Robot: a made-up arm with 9 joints.
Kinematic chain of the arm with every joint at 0, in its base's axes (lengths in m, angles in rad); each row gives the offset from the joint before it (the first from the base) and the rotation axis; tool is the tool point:
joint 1: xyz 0 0 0.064 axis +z
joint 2: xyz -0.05 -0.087 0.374 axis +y
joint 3: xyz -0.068 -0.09 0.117 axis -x
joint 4: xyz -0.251 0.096 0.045 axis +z
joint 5: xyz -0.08 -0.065 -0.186 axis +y
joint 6: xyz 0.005 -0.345 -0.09 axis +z
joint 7: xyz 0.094 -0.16 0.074 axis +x
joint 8: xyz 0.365 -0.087 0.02 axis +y
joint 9: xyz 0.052 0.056 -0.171 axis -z
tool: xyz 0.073 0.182 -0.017
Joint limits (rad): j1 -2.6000..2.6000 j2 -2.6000..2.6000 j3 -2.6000..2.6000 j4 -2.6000..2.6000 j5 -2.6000..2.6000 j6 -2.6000..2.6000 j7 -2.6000..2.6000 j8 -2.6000..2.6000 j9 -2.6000..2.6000
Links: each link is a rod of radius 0.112 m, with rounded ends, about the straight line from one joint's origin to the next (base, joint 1, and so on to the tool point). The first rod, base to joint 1, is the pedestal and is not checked.
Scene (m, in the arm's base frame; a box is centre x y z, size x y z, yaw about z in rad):
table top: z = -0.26
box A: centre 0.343 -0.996 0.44 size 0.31 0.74 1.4 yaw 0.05
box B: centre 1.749 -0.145 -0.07 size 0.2 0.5 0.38 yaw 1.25
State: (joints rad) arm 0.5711 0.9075 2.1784 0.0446 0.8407 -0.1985 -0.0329 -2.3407 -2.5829
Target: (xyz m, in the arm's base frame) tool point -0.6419 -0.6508 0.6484
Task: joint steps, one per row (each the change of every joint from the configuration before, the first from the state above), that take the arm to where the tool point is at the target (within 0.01 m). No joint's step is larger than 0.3 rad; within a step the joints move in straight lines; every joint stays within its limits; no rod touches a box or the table.
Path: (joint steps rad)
1: -0.2495 -0.2822 -0.1635 -0.1031 -0.0012 0.0092 0.0629 -0.0864 0.0811
2: -0.2496 -0.2823 -0.1635 -0.1030 -0.0012 0.0091 0.0630 -0.0865 0.0811
3: -0.2495 -0.2822 -0.1635 -0.1031 -0.0013 0.0092 0.0629 -0.0864 0.0811
4: -0.1446 0.1363 0.0024 0.0891 0.0774 0.2410 -0.0516 0.0873 0.0169
5: -0.1445 0.1364 0.0025 0.0890 0.0774 0.2409 -0.0516 0.0873 0.0169
6: -0.1446 0.1363 0.0025 0.0891 0.0773 0.2410 -0.0516 0.0873 0.0169
7: -0.1446 0.1364 0.0024 0.0891 0.0774 0.2410 -0.0517 0.0873 0.0169

